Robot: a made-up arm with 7 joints. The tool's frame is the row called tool. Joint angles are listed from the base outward.
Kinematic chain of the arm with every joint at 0, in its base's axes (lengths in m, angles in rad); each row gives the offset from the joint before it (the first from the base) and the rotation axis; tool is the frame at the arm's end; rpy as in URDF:
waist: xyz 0.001 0.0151 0.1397 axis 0 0.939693 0.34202
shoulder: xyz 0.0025 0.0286 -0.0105 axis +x
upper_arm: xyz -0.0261 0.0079 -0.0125 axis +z
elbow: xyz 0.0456 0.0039 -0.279 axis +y
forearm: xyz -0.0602 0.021 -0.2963 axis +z
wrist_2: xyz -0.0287 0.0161 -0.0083 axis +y
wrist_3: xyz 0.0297 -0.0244 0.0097 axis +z
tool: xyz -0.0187 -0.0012 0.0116 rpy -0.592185 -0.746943 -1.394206
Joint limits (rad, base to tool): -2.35..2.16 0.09..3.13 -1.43..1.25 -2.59..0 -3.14..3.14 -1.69..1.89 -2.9..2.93
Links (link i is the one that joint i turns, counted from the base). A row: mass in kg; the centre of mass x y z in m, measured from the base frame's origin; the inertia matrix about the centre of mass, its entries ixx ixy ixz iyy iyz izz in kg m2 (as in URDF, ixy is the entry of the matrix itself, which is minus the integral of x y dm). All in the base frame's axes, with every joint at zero. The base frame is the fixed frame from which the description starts. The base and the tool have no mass.
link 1: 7.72; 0.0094 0.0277 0.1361; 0.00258 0 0 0.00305 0.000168 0.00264
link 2: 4.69; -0.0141 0.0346 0.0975; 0.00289 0 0 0.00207 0 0.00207
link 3: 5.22; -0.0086 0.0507 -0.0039; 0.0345 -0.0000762 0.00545 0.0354 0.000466 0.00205
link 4: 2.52; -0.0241 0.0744 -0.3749; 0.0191 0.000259 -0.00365 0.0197 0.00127 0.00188
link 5: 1.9; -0.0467 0.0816 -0.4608; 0.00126 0 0 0.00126 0 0.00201
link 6: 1.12; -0.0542 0.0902 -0.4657; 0.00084 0 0 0.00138 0 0.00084
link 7: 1.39; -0.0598 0.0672 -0.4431; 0.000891 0 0 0.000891 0 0.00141
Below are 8 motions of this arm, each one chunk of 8 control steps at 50 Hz.
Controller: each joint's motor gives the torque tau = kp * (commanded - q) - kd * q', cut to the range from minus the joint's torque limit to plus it. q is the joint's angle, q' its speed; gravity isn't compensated. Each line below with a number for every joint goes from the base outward.
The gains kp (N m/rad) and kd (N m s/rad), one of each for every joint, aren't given. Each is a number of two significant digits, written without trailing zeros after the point. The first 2 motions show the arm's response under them.
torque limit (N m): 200 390 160 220 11 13 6.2
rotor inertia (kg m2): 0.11 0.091 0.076 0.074 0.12 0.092 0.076
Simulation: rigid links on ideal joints. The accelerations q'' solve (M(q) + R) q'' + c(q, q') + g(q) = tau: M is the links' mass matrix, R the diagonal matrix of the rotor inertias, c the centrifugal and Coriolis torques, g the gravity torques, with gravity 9.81 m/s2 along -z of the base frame. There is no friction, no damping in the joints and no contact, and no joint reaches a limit. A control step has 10 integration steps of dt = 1/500 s. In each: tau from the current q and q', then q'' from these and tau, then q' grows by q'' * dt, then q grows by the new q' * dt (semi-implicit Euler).
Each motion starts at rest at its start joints. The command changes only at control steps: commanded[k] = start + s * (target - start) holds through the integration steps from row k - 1 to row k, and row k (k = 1, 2, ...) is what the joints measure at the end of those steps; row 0 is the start. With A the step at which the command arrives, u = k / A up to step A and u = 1 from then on. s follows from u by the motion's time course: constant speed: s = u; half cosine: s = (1 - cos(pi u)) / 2; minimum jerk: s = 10 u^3 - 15 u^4 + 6 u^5; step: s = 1 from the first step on.
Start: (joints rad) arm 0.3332 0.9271 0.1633 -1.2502 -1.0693 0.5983 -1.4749
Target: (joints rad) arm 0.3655 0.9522 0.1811 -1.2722 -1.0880 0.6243 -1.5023
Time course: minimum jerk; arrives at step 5
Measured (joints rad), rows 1 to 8:
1: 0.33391 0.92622 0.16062 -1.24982 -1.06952 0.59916 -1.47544
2: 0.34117 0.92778 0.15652 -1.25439 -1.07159 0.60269 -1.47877
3: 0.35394 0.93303 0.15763 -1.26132 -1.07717 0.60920 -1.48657
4: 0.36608 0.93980 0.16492 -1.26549 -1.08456 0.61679 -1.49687
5: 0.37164 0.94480 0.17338 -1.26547 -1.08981 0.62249 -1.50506
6: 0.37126 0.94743 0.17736 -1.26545 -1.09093 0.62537 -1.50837
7: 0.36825 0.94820 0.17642 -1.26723 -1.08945 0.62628 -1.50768
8: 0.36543 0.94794 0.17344 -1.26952 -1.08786 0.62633 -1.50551
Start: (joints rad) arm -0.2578 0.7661 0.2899 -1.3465 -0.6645 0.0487 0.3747
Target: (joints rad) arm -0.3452 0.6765 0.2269 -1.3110 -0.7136 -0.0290 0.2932
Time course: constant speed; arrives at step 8
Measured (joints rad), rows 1 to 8:
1: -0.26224 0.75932 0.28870 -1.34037 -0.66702 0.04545 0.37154
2: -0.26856 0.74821 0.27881 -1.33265 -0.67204 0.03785 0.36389
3: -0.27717 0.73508 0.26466 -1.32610 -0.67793 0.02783 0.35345
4: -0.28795 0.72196 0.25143 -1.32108 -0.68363 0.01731 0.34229
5: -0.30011 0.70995 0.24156 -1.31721 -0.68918 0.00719 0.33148
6: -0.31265 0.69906 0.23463 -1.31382 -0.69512 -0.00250 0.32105
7: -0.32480 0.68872 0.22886 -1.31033 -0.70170 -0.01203 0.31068
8: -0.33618 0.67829 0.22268 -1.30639 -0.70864 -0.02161 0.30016
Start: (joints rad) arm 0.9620 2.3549 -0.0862 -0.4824 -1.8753 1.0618 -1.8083
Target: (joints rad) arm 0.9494 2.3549 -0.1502 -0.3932 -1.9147 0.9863 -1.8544
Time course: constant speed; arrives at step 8
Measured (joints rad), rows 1 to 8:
1: 0.96478 2.35488 -0.09271 -0.47959 -1.87664 1.05945 -1.80928
2: 0.96669 2.35350 -0.10213 -0.47345 -1.88111 1.05322 -1.81265
3: 0.96573 2.35196 -0.11143 -0.46348 -1.88791 1.04398 -1.81851
4: 0.96294 2.35129 -0.11961 -0.45121 -1.89502 1.03334 -1.82585
5: 0.95991 2.35150 -0.12701 -0.43850 -1.90097 1.02262 -1.83339
6: 0.95752 2.35204 -0.13435 -0.42642 -1.90557 1.01245 -1.84024
7: 0.95586 2.35240 -0.14201 -0.41512 -1.90954 1.00283 -1.84618
8: 0.95456 2.35245 -0.15001 -0.40426 -1.91366 0.99352 -1.85149

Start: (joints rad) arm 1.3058 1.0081 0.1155 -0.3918 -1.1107 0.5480 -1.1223
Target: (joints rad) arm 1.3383 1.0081 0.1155 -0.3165 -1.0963 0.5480 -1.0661
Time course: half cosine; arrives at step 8
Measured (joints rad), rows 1 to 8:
1: 1.30215 1.00686 0.11434 -0.39125 -1.11072 0.54817 -1.12197
2: 1.29682 1.00535 0.11217 -0.38992 -1.11100 0.54872 -1.12058
3: 1.29453 1.00478 0.11093 -0.38448 -1.11121 0.54947 -1.11675
4: 1.29804 1.00496 0.11086 -0.37357 -1.11037 0.55010 -1.10931
5: 1.30711 1.00523 0.11152 -0.35824 -1.10780 0.55035 -1.09831
6: 1.31900 1.00516 0.11243 -0.34146 -1.10374 0.55017 -1.08527
7: 1.33001 1.00482 0.11329 -0.32701 -1.09924 0.54965 -1.07277
8: 1.33693 1.00448 0.11393 -0.31819 -1.09565 0.54900 -1.06364

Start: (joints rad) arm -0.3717 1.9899 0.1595 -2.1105 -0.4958 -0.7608 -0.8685
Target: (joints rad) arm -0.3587 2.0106 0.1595 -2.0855 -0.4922 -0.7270 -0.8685
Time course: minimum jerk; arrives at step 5
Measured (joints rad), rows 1 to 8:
1: -0.36979 1.98959 0.15730 -2.11192 -0.49612 -0.75984 -0.86889
2: -0.36397 1.99250 0.15287 -2.10972 -0.49644 -0.75547 -0.86973
3: -0.35709 1.99789 0.14891 -2.10216 -0.49556 -0.74671 -0.87027
4: -0.35249 2.00293 0.14689 -2.09372 -0.49315 -0.73598 -0.86999
5: -0.35162 2.00551 0.14707 -2.08925 -0.49044 -0.72758 -0.86908
6: -0.35259 2.00676 0.14886 -2.08861 -0.48916 -0.72344 -0.86830
7: -0.35378 2.00753 0.15093 -2.08931 -0.48983 -0.72255 -0.86820
8: -0.35449 2.00798 0.15221 -2.08981 -0.49155 -0.72318 -0.86872

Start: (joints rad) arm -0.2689 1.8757 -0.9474 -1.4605 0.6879 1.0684 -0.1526
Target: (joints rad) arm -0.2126 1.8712 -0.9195 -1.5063 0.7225 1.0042 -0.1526
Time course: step
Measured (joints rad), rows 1 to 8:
1: -0.22672 1.87618 -0.91680 -1.48520 0.69739 1.05093 -0.15424
2: -0.21272 1.86910 -0.92234 -1.50621 0.71490 1.02412 -0.15466
3: -0.20447 1.86319 -0.93358 -1.51543 0.72918 1.00672 -0.15242
4: -0.19971 1.86114 -0.94055 -1.51572 0.73529 1.00053 -0.14893
5: -0.19948 1.86178 -0.94078 -1.51278 0.73406 1.00093 -0.14637
6: -0.20282 1.86342 -0.93581 -1.51038 0.72921 1.00331 -0.14598
7: -0.20727 1.86504 -0.92920 -1.50947 0.72434 1.00521 -0.14757
8: -0.21047 1.86617 -0.92429 -1.50943 0.72145 1.00600 -0.15005

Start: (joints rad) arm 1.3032 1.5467 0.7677 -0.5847 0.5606 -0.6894 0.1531
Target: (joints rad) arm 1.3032 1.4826 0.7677 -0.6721 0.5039 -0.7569 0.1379
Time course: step
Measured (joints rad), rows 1 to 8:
1: 1.30300 1.51185 0.77596 -0.64723 0.53715 -0.70697 0.14613
2: 1.29431 1.48995 0.75411 -0.67442 0.51216 -0.73499 0.14127
3: 1.29574 1.48019 0.75160 -0.67735 0.50200 -0.75504 0.14080
4: 1.29970 1.47756 0.75781 -0.67320 0.50182 -0.76359 0.14131
5: 1.30090 1.47779 0.76163 -0.67162 0.50472 -0.76420 0.14102
6: 1.29986 1.47888 0.76216 -0.67329 0.50747 -0.76150 0.14039
7: 1.29870 1.47999 0.76186 -0.67555 0.50911 -0.75860 0.14014
8: 1.29830 1.48070 0.76185 -0.67671 0.50951 -0.75679 0.14036

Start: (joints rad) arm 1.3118 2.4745 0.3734 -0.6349 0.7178 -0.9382 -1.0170
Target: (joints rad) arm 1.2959 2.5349 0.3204 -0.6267 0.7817 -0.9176 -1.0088
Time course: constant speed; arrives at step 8
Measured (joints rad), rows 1 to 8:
1: 1.31386 2.47820 0.36602 -0.63579 0.72124 -0.93762 -1.01652
2: 1.31703 2.48453 0.35802 -0.63877 0.72962 -0.93570 -1.01523
3: 1.31803 2.49227 0.35110 -0.64109 0.74071 -0.93269 -1.01334
4: 1.31618 2.50041 0.34508 -0.64127 0.75151 -0.92929 -1.01144
5: 1.31260 2.50843 0.33935 -0.63962 0.76036 -0.92607 -1.01007
6: 1.30882 2.51619 0.33344 -0.63730 0.76739 -0.92326 -1.00932
7: 1.30587 2.52376 0.32713 -0.63531 0.77378 -0.92077 -1.00893
8: 1.30394 2.53125 0.32049 -0.63405 0.78064 -0.91838 -1.00850

